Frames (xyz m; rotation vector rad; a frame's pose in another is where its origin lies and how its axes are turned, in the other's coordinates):
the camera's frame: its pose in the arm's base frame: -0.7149 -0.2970 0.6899 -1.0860 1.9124 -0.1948
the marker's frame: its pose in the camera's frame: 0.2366 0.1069 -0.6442 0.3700 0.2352 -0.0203
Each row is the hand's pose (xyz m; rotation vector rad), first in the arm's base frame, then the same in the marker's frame.
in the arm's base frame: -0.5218 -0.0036 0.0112 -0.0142 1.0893 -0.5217
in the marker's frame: -0.3559 0.7294 1.0223 0.7088 -0.7365 0.6206
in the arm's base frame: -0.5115 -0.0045 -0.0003 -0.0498 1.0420 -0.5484
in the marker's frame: -0.3536 0.7340 1.0369 0.7348 -0.7702 0.5706
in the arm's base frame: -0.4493 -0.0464 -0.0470 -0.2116 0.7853 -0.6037
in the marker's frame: -0.3228 0.7233 1.1190 0.8251 -0.9842 0.3577
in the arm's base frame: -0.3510 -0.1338 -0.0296 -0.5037 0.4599 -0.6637
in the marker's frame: -0.3019 0.6269 1.2077 0.8676 -1.2399 -0.0172
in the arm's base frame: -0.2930 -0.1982 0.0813 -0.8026 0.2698 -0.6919
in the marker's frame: -0.3287 0.4888 1.2134 0.7940 -1.3644 -0.3650
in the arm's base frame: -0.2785 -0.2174 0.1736 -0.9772 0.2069 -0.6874
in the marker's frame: -0.3644 0.4053 1.1842 0.7068 -1.3965 -0.5429
